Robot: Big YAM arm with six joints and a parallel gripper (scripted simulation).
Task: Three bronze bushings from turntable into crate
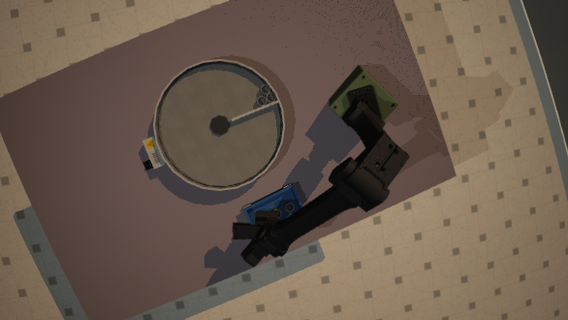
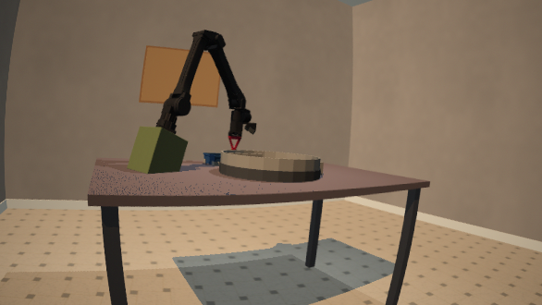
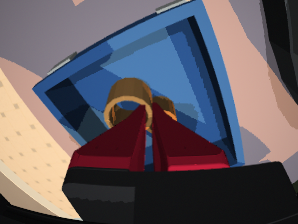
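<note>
The blue crate is 4 cm behind my hand, 1 cm to the left of it and 6 cm below it. Also, from my hand: turntable: 4 cm ahead, 34 cm to the right, 3 cm below.
</note>
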